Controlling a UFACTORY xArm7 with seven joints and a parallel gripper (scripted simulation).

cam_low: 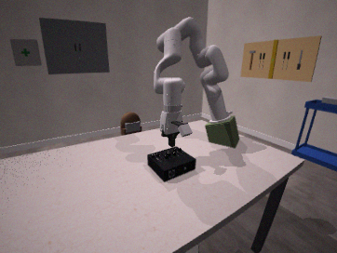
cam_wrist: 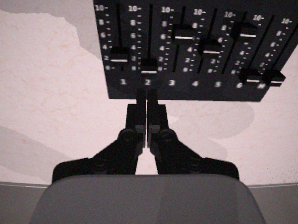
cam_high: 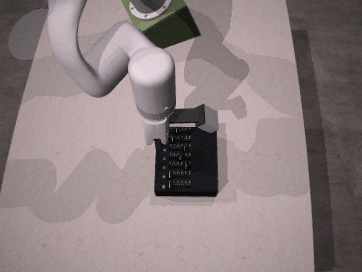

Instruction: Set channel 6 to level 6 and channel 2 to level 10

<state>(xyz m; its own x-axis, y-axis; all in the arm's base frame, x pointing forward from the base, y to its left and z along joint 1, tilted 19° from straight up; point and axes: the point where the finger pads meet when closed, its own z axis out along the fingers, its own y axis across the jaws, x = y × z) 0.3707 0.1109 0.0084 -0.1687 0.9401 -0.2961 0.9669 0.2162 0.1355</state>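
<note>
My gripper is now 3 cm to the right of the channel 2 fader cap and 3 cm above it. The rest, counted from my hand: channel 1 fader cap (3 cm behind, 3 cm to the left, 3 cm below); then channel 3 fader cap (1 cm ahead, 6 cm to the left, 3 cm below); then channel 4 fader cap (4 cm ahead, 5 cm to the left, 3 cm below).
</note>
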